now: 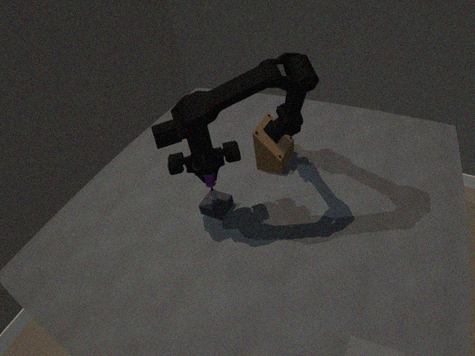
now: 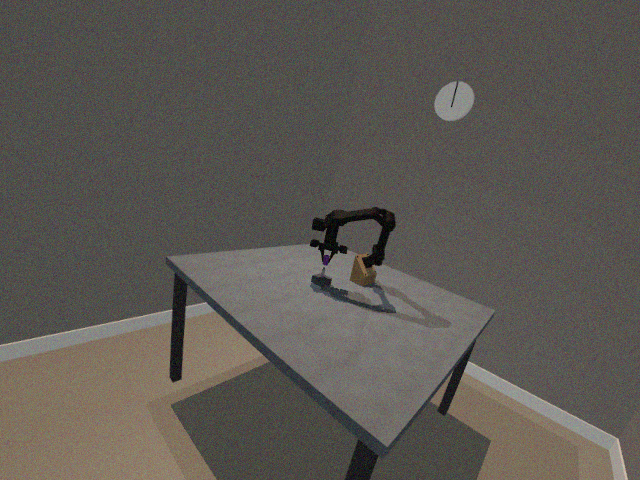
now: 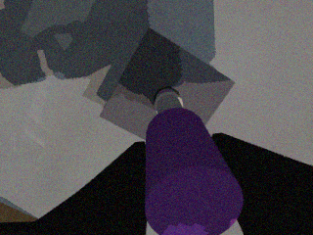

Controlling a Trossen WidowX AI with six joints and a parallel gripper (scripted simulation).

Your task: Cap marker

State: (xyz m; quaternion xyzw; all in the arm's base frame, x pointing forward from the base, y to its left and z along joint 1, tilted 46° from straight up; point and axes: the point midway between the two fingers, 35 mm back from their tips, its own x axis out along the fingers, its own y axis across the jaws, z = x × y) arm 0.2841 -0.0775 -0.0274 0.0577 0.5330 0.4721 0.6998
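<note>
Now: gripper tip 40 mm above the marker. Also, from my gripper tip: purple cap: 10 mm above.
</note>
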